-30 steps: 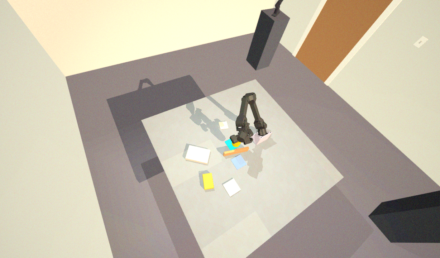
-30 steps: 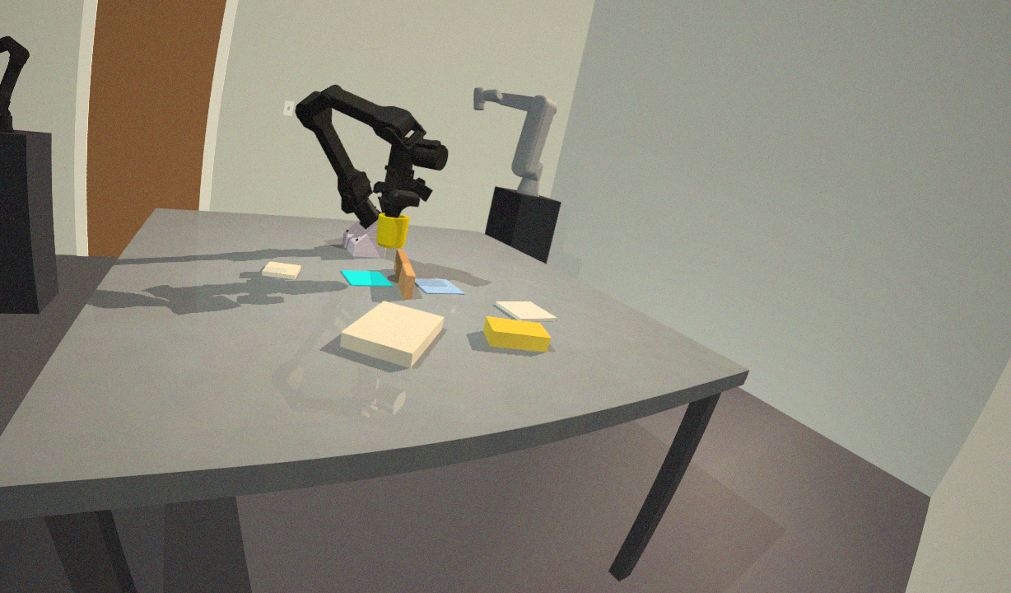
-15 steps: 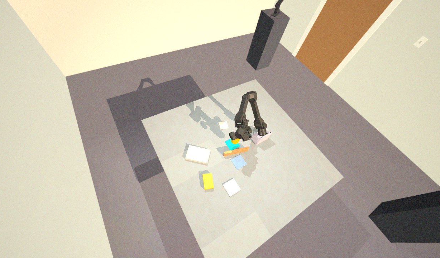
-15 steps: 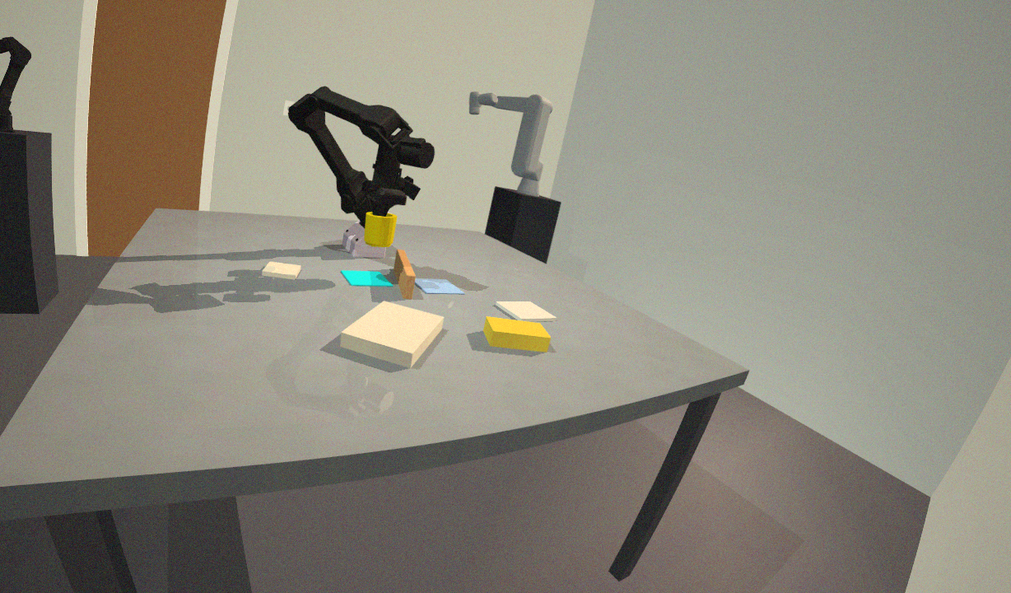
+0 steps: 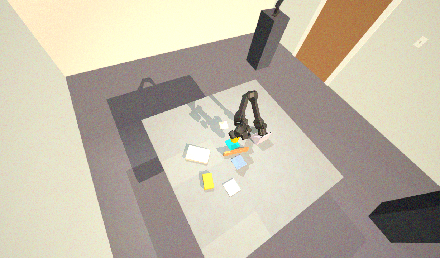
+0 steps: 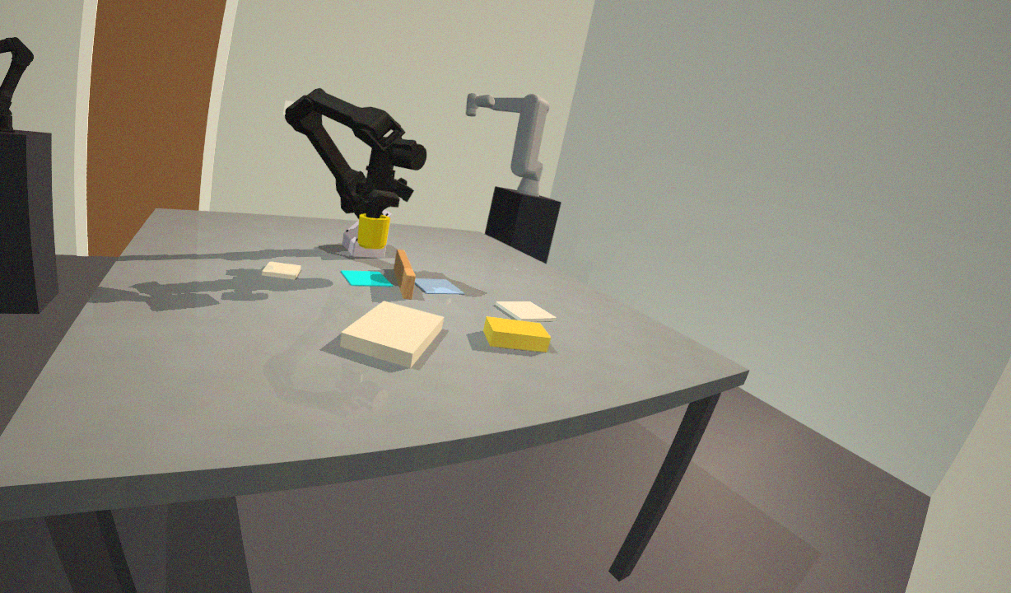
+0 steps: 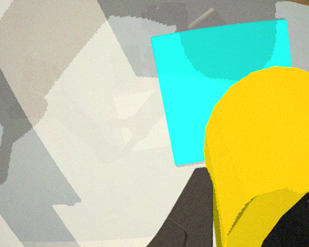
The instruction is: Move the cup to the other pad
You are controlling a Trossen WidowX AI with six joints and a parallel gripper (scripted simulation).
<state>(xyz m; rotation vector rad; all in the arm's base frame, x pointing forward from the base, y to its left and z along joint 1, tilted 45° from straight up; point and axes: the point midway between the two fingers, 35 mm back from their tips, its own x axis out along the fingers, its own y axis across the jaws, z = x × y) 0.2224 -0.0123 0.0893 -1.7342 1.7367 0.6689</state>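
Now: the cyan pad 3 cm ahead of my gripper tip and 12 cm below it. Round my gripper tip: yellow cup: 2 cm ahead; then green marble: 2 cm ahead, 2 cm to the right, 2 cm below; then blue marble: 2 cm ahead, 2 cm to the right, 2 cm below.
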